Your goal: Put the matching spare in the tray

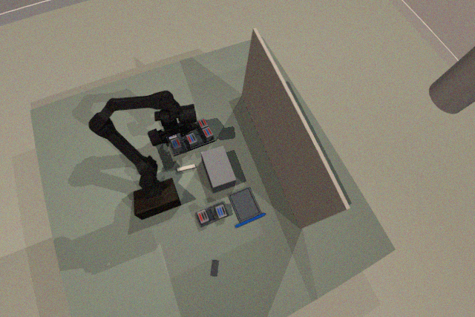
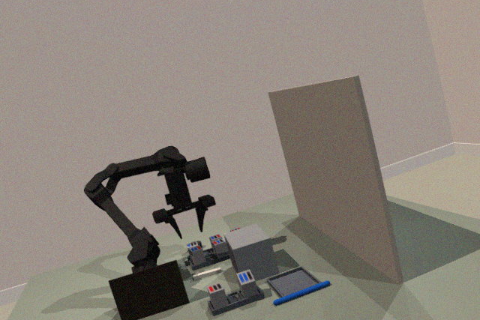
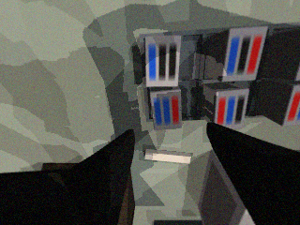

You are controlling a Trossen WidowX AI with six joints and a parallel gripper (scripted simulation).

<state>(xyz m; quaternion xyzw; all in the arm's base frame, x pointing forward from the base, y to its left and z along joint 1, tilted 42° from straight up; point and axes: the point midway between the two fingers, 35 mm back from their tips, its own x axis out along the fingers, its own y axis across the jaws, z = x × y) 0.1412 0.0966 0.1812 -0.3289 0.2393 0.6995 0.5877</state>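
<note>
The spare is 6 cm below my gripper tip. From my gripper tip the other things lie so: mounted unit 15 cm ahead, 16 cm to the right, 5 cm below; rack 8 cm ahead, 33 cm to the right, 9 cm below; tray 22 cm ahead, 33 cm to the right, 9 cm below.
</note>
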